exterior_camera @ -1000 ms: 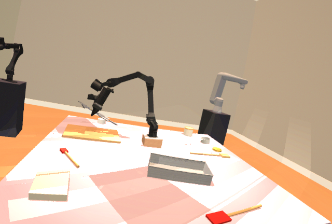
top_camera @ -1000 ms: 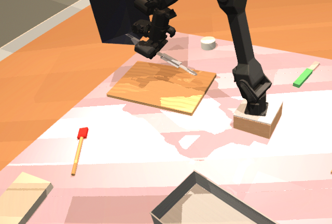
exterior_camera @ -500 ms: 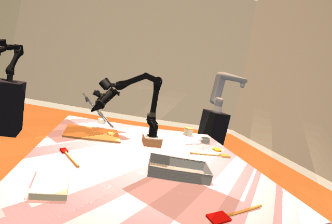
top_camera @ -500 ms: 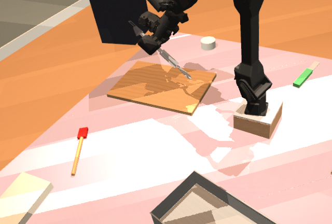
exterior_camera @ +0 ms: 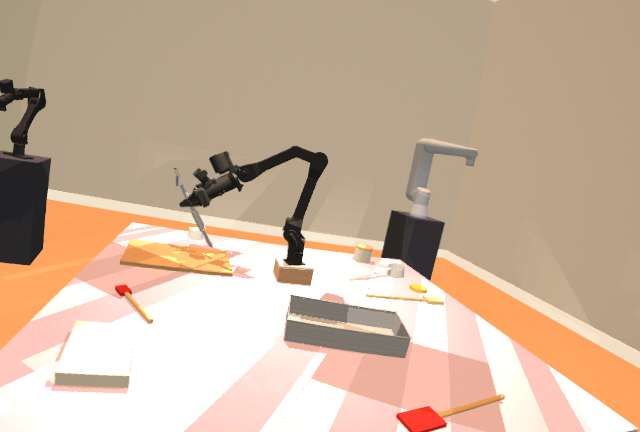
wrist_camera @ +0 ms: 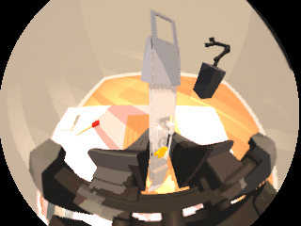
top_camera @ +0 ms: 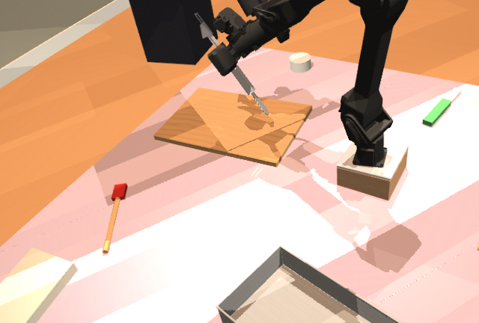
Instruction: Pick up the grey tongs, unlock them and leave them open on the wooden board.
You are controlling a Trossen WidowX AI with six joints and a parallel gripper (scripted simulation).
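Now: gripper tip 18 cm above the wooden board, 2 cm to the right of it and 1 cm short of it. Also, from my gripper tip: green brush: 54 cm to the left, 18 cm below, 17 cm behind; then pale block: 62 cm ahead, 18 cm to the right, 18 cm below; then white cylinder: 30 cm behind, 17 cm below, 12 cm to the left.
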